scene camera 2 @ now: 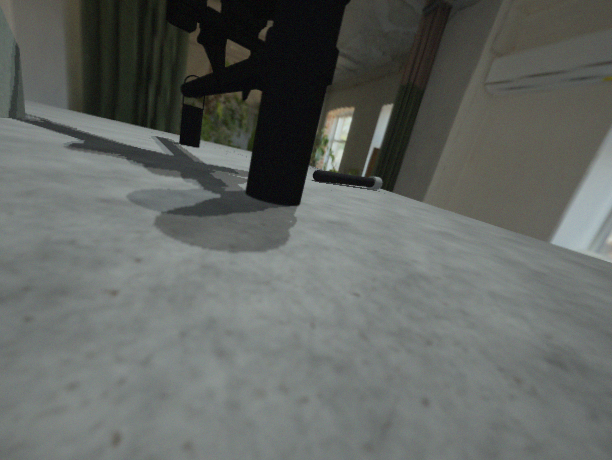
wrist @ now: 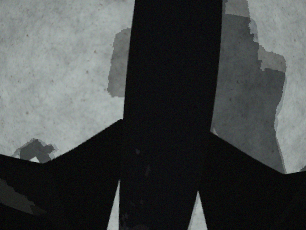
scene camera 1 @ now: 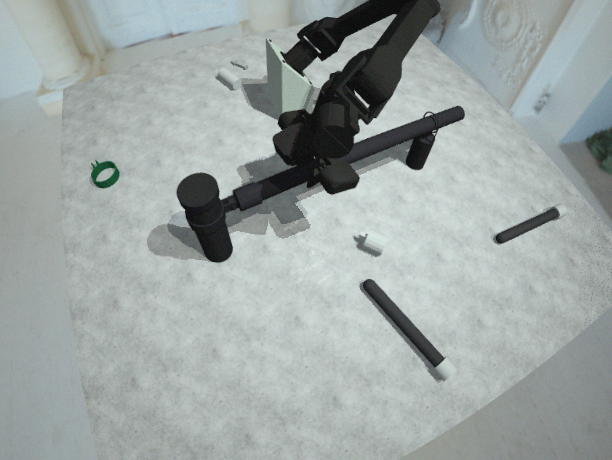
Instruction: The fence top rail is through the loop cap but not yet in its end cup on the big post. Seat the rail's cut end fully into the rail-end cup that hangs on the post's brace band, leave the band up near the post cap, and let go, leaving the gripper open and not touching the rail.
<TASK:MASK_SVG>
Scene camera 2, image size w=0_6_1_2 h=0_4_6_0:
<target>gripper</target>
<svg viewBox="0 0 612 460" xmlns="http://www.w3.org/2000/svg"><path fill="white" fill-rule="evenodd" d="M251 90L241 91L244 101L247 100ZM166 19L169 24L190 33L196 30L197 22L199 23L200 33L197 37L197 42L206 50L218 91L222 92L225 81L227 38L249 50L250 55L262 49L264 41L258 38L258 34L266 27L267 21L274 22L276 0L220 0L220 13L207 6L208 0L168 0Z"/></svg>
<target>top rail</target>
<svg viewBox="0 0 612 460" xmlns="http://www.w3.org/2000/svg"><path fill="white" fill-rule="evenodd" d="M248 58L225 67L225 81L222 92L218 91L215 76L212 72L186 82L186 88L191 96L188 95L185 89L185 97L192 98L191 96L202 97L256 90L246 79L245 63Z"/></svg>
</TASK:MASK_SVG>
